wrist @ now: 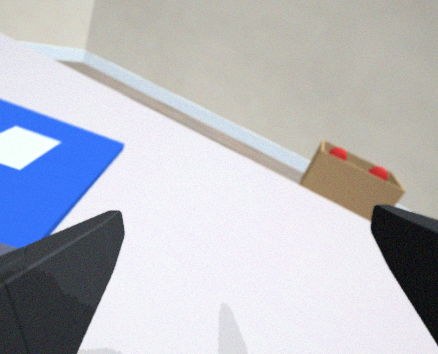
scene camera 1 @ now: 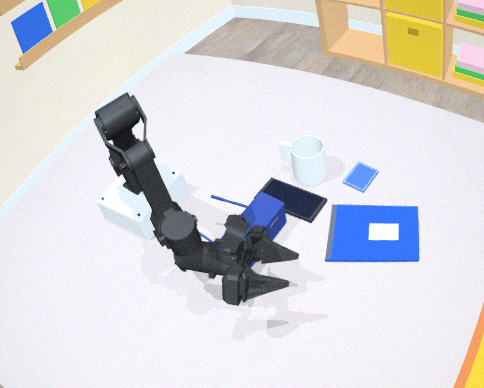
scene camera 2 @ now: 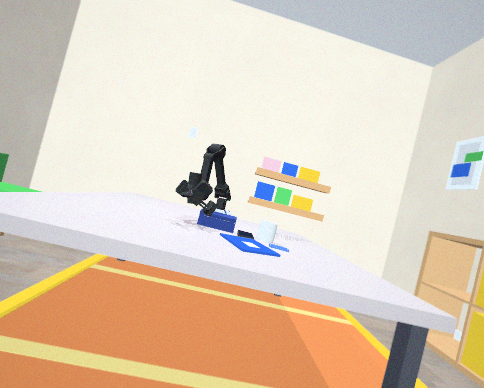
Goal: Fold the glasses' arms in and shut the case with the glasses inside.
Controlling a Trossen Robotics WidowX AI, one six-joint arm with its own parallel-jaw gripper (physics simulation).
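Seen in the pictures: gripper, between the fingertips: (wrist: 246, 219) (scene camera 1: 294, 269) (scene camera 2: 201, 202); arm's base, origin of its link: (scene camera 2: 219, 209).
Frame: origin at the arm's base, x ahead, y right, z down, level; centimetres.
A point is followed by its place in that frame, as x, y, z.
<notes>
The dark blue glasses case (scene camera 1: 266, 209) @(31.2, -8.7, 0.0) (scene camera 2: 216, 222) @(33.5, -3.8, 3.7) stands on the table, partly hidden by the arm in scene camera 1. Whether its lid is open cannot be told. A thin blue rod (scene camera 1: 229, 201) @(23.4, -6.3, -0.2), apparently one arm of the glasses, sticks out from the case toward the robot's base. A second blue rod (scene camera 1: 205, 236) @(25.2, 3.2, 0.0) shows in part behind the robot arm. The rest of the glasses is hidden. My gripper (scene camera 1: 294, 270) @(46.8, 2.5, -4.1) (wrist: 246, 219) @(46.8, 2.5, -4.1) is open and empty, raised above the table at the case's near side, its fingers pointing away from the base.
A black phone (scene camera 1: 295, 200) @(31.3, -17.6, 5.7) (scene camera 2: 245, 234) @(32.3, -17.7, 5.7) lies beside the case. A white mug (scene camera 1: 309, 162) @(31.6, -23.8, -0.7) (scene camera 2: 267, 231) @(33.1, -26.7, 1.8) stands behind the phone. A small blue card (scene camera 1: 361, 176) @(40.6, -32.0, 6.0) (scene camera 2: 279, 247) @(40.9, -32.3, 6.1) and a blue notebook (scene camera 1: 350, 230) @(46.7, -16.6, 5.7) (wrist: 75, 170) @(55.5, -14.7, 5.7) lie to the right. A brown box (wrist: 345, 185) with red things shows beyond the table edge.
</notes>
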